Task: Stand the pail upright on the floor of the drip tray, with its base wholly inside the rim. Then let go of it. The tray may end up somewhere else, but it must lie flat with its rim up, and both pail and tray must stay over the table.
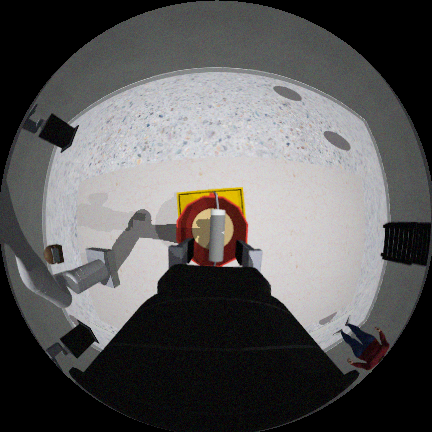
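Pixels of known places: gripper, fingertip midpoint: [214, 247]; arm's base, origin of the base link: [100, 268].
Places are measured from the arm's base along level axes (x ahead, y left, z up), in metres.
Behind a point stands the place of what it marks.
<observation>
The red pail [242, 225] @(x 0.594, y 0.189, z 0.069 m) is seen from above, its mouth facing up and its tan inner bottom showing. It looks upright. Its handle, with a grey and white grip [218, 237] @(x 0.523, y 0.172, z 0.194 m), crosses over the mouth. The yellow drip tray [231, 195] @(x 0.580, y 0.294, z -0.054 m) with a dark inner line shows behind the pail; the pail hides the rest of it. The pail's base is hidden, so whether it lies wholly inside the rim cannot be seen. My gripper [214, 247] @(x 0.515, y 0.174, z 0.313 m) is open, with one finger on each side of the handle grip and apart from it, above the near part of the pail.
A pale table top [310, 220] @(x 0.926, y 0.192, z -0.057 m) lies under the tray, with speckled floor beyond it. At the left are a grey arm-like object [87, 276] @(x 0.039, y 0.007, z 0.130 m) and its shadow on the table. Black objects stand far off at the left and right, and a figure [367, 347] is at the lower right.
</observation>
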